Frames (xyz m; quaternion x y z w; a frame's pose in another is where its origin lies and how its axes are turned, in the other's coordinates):
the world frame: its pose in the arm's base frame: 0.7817 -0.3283 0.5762 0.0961 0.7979 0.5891 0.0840
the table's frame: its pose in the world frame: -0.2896 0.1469 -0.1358 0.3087 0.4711 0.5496 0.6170
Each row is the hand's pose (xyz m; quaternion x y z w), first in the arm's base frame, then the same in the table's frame.
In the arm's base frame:
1: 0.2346 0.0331 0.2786 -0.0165 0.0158 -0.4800 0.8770
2: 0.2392 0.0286 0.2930 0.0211 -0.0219 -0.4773 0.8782
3: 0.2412 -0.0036 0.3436 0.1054 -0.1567 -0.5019 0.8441
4: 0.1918 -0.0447 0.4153 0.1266 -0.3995 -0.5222 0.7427
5: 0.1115 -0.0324 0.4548 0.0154 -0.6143 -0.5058 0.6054
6: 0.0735 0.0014 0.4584 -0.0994 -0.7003 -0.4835 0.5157
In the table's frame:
1: -0.4923 -0.0496 0.9486 -0.1158 0.7051 -0.1275 0.6879
2: -0.4779 -0.0512 0.9423 -0.0804 0.6875 -0.1595 0.7038
3: -0.4287 -0.0784 0.9214 -0.0198 0.5973 -0.2722 0.7542
4: -0.3608 -0.1452 0.9359 0.0068 0.3752 -0.3809 0.8450
5: -0.3240 -0.1866 1.0072 -0.0467 0.1117 -0.3778 0.9179
6: -0.3205 -0.1831 1.0580 -0.1138 -0.0353 -0.3267 0.9376

